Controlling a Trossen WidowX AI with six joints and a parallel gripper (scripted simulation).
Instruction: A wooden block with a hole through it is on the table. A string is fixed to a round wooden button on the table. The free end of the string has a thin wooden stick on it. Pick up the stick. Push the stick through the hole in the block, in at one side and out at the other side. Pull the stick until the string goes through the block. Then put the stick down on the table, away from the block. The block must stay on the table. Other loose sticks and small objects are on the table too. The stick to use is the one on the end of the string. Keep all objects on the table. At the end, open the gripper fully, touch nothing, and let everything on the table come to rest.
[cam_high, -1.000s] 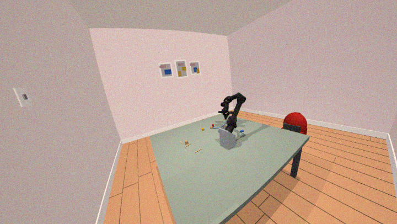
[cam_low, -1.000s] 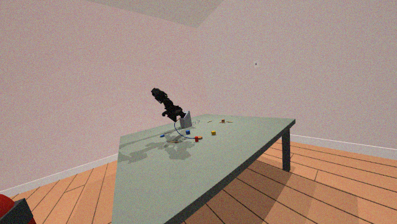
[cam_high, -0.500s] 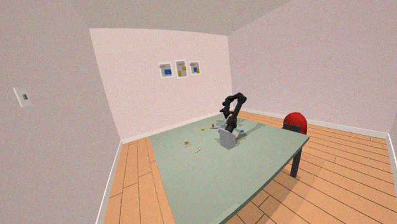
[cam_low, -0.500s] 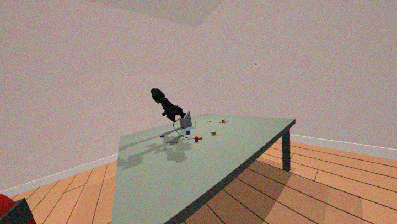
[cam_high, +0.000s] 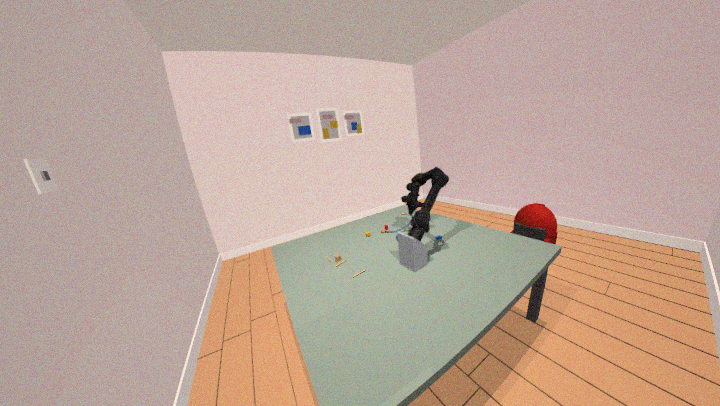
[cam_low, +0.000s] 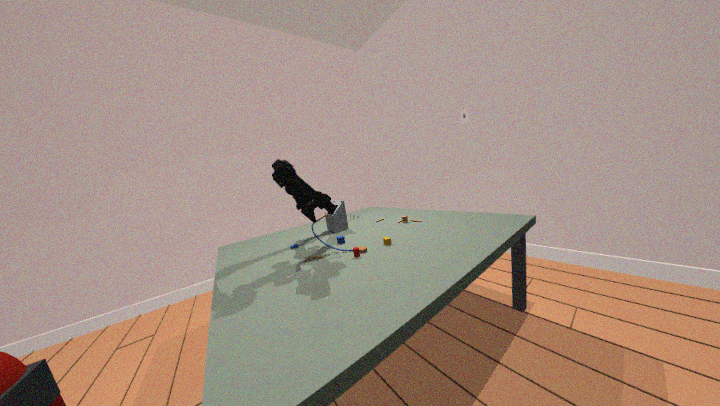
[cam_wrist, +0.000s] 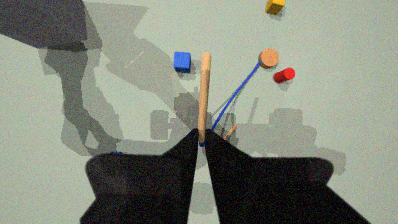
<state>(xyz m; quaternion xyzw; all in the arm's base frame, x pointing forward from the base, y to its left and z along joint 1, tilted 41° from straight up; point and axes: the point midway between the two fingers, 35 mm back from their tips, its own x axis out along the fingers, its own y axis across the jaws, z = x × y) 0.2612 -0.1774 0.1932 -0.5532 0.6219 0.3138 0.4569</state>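
Right now my gripper tip is 4 cm short of the thin stick, 6 cm to the left of it and 14 cm above it. Also, from my gripper tip: red piece: 20 cm ahead, 6 cm to the left, 12 cm below; blue block: 19 cm behind, 5 cm to the right, 13 cm below; thin wooden stick: 1 cm to the left, 1 cm above.
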